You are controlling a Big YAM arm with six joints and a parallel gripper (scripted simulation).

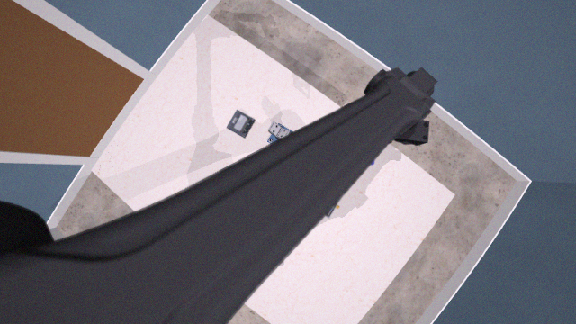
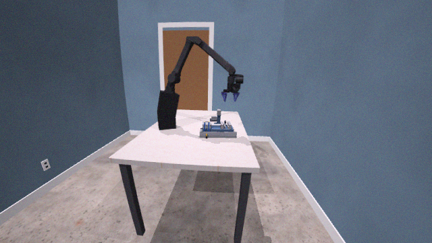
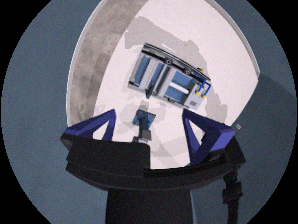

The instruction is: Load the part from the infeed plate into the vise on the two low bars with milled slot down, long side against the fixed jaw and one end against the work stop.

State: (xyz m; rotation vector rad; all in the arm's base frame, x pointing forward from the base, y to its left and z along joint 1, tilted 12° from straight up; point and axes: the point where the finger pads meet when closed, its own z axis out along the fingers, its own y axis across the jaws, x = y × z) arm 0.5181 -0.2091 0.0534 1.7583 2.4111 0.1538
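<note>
Right now my hand is 39 cm to the right of the part, 26 cm above it and 8 cm past it. From my hand the other things lie so: dark square plate 40 cm to the left, 28 cm below, 8 cm behind.
</note>
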